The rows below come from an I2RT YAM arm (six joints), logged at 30 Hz.
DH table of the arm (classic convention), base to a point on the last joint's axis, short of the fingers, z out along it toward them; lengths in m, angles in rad. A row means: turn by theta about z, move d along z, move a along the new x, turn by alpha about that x. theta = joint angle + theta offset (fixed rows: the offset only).
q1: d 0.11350  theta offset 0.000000  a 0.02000  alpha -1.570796
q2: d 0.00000  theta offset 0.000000  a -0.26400  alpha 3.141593
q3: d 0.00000  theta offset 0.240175  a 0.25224  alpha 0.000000
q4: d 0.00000  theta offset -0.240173  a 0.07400  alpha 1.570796
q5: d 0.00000  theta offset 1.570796  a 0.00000  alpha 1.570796
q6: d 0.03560  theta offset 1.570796  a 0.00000  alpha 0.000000
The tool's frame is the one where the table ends.
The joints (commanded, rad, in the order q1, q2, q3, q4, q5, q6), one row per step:
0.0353 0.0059 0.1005 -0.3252 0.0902 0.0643
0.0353 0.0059 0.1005 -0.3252 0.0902 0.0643
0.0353 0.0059 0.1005 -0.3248 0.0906 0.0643
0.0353 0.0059 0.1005 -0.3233 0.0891 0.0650
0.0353 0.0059 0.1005 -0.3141 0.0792 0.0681
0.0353 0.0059 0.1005 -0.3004 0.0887 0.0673
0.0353 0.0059 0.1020 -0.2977 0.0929 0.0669
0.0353 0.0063 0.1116 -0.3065 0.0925 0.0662
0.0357 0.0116 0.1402 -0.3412 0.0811 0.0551
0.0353 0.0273 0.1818 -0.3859 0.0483 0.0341
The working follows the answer.
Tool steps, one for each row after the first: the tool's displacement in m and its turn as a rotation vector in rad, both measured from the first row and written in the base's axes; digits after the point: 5 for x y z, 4 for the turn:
0.00000 0.00000 0.00000 0.0000 0.0000 0.0000
0.00001 -0.00001 0.00004 -0.0001 -0.0004 -0.0004
0.00005 0.00004 0.00020 0.0010 -0.0019 0.0009
0.00029 0.00040 0.00118 0.0065 -0.0112 0.0099
0.00059 0.00007 0.00265 0.0041 -0.0249 0.0008
0.00055 -0.00008 0.00346 0.0030 -0.0292 -0.0032
-0.00021 -0.00009 0.00579 0.0024 -0.0295 -0.0027
-0.00249 0.00027 0.01147 -0.0063 -0.0174 0.0113
-0.00526 0.00130 0.01965 -0.0198 0.0022 0.0477

Tool pose at each row, in the base's axes (x y z in m, rotation vector in rad; rounded; the steps above come from the unrounded poses):
0.10085 0.00035 0.17292 0.0904 1.7982 -0.0101
0.10085 0.00035 0.17292 0.0904 1.7982 -0.0101
0.10086 0.00034 0.17296 0.0907 1.7978 -0.0105
0.10090 0.00039 0.17312 0.0903 1.7963 -0.0085
0.10114 0.00075 0.17409 0.0861 1.7875 0.0033
0.10144 0.00043 0.17556 0.0924 1.7734 -0.0047
0.10140 0.00028 0.17637 0.0951 1.7690 -0.0084
0.10063 0.00026 0.17871 0.0942 1.7686 -0.0085
0.09836 0.00063 0.18439 0.0756 1.7811 -0.0069
0.09559 0.00166 0.19257 0.0334 1.8016 0.0060

